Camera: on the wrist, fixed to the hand. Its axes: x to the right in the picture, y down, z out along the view.
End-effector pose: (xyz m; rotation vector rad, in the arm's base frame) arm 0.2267 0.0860 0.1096 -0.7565 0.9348 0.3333
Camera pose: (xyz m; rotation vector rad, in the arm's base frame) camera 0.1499 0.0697 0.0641 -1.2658 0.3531 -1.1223
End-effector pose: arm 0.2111 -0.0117 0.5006 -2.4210 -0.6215 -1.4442
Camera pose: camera 0.1765 -0.0898 0.5312 1.0918 2.0064 1.4566
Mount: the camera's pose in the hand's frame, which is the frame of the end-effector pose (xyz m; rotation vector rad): -0.0054 0.0518 -0.0743 0.0405 0.2298 -1.5300
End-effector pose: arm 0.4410 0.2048 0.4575 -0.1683 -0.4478 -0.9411
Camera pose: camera 0.5023 0.2145 0.3913 0.3988 -0.3316 -2.4111
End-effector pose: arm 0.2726 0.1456 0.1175 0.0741 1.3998 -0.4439
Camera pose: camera 0.2205 0.2174 0.0983 -1.0033 1.4517 -1.7458
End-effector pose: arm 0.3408 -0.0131 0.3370 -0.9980 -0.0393 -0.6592
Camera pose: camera 0.3445 -0.0500 0.2542 -0.7022 -0.6559 -2.1409
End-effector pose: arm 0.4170 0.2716 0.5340 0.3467 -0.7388 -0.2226
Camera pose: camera 0.4683 0.3380 0.4996 0.9134 -0.1096 -1.5764
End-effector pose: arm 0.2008 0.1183 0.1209 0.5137 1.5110 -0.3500
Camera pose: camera 0.1644 0.2006 0.1327 -0.7224 1.8744 -1.5157
